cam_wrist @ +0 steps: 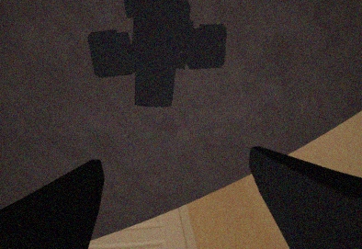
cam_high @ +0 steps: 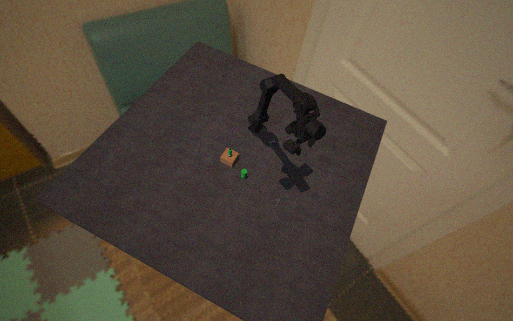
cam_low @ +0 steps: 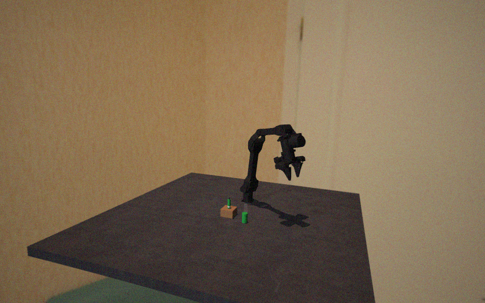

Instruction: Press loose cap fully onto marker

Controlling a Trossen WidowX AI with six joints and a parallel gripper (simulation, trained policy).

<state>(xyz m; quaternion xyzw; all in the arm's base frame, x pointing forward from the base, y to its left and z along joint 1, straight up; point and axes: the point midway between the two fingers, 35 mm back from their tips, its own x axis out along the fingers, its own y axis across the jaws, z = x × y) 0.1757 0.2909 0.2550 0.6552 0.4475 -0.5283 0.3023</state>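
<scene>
Now: gripper tip 220 mm to the left of the green cap, 200 mm above it and 120 mm short of it. From my gripper tip the other things lie so: holder block: 320 mm to the right, 200 mm below, 70 mm ahead.
</scene>
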